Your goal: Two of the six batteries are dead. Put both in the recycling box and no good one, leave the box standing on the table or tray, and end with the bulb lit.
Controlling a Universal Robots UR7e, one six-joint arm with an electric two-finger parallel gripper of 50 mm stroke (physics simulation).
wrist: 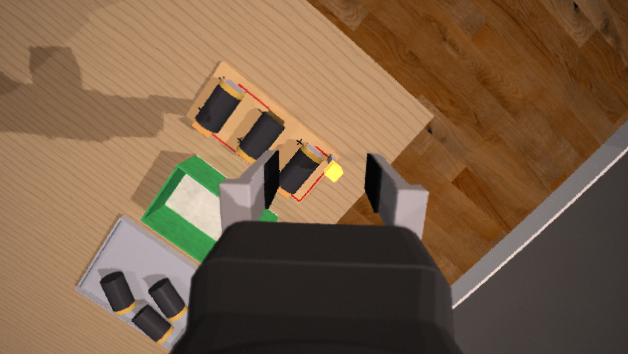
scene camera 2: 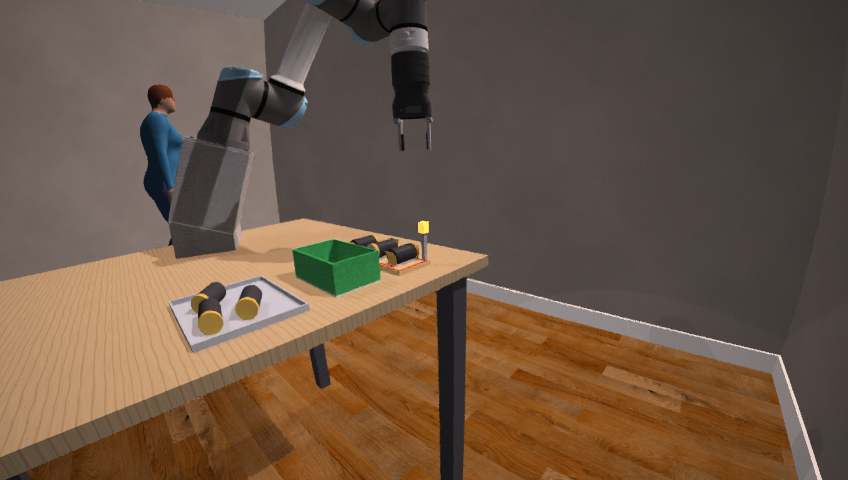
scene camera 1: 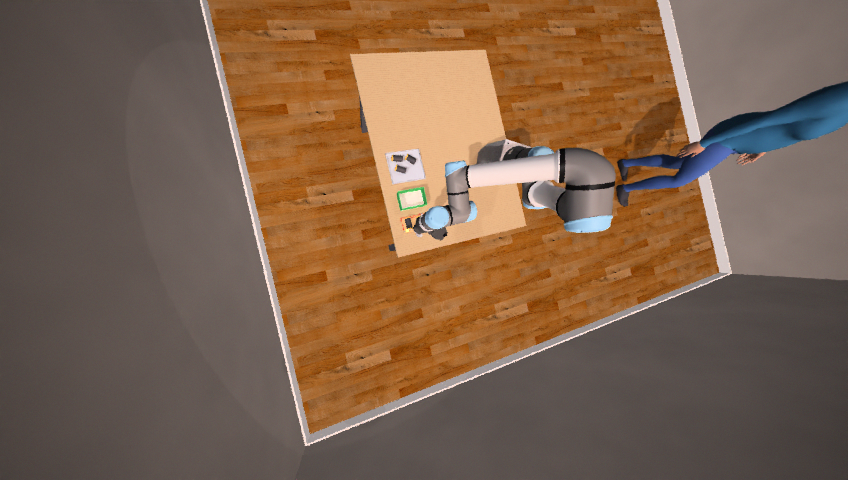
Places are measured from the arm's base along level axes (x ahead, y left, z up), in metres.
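Pixels of known places: gripper, between the fingertips: [wrist: 322, 170] [scene camera 2: 415, 150]; arm's base, origin of its link: [scene camera 2: 223, 145].
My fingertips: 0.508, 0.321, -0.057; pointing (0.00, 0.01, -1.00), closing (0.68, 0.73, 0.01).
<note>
For each thing: its middle in the pictures, then the offset to it from my fingertips, as dx, dy, dz. Level surfaces: height alone.
- battery holder, middle of its body: [wrist: 257, 140] [scene camera 2: 382, 240] [scene camera 1: 420, 221] -0.043, -0.068, -0.192
- bulb, middle of its body: [wrist: 333, 171] [scene camera 2: 423, 227] +0.041, -0.018, -0.157
- green recycling box, middle of its body: [wrist: 213, 218] [scene camera 2: 334, 264] [scene camera 1: 411, 199] -0.007, -0.199, -0.208
- grey tray, middle of its body: [scene camera 2: 234, 306] [wrist: 149, 288] [scene camera 1: 405, 166] +0.011, -0.396, -0.232
- wooden table, height of its surface: dz -0.238
My gripper [scene camera 2: 415, 148] [wrist: 322, 170] is open and empty, high above the table's corner by the battery holder [wrist: 289, 137] [scene camera 2: 403, 270]. Three black batteries lie in the holder: an end one [wrist: 218, 107], a middle one [wrist: 262, 136] with its gold band facing the opposite way, and one [wrist: 300, 170] [scene camera 2: 403, 253] nearest the bulb. The bulb [scene camera 2: 423, 227] [wrist: 333, 171] on its post is bright yellow. The green recycling box [scene camera 2: 357, 276] [wrist: 182, 235] [scene camera 1: 412, 208] stands upright; its visible pale floor holds no battery. Three batteries [wrist: 117, 291] [wrist: 167, 298] [wrist: 152, 323] lie on the grey tray [scene camera 2: 279, 309] [wrist: 145, 250].
The box stands between the tray and the holder on the wooden table [scene camera 1: 434, 95] [scene camera 2: 89, 344]. The holder is near a table corner, with the floor [wrist: 475, 185] beyond the edge. A person [scene camera 1: 767, 133] [scene camera 2: 157, 142] stands beyond the arm's base. My gripper body hides part of the box and tray in the wrist view.
</note>
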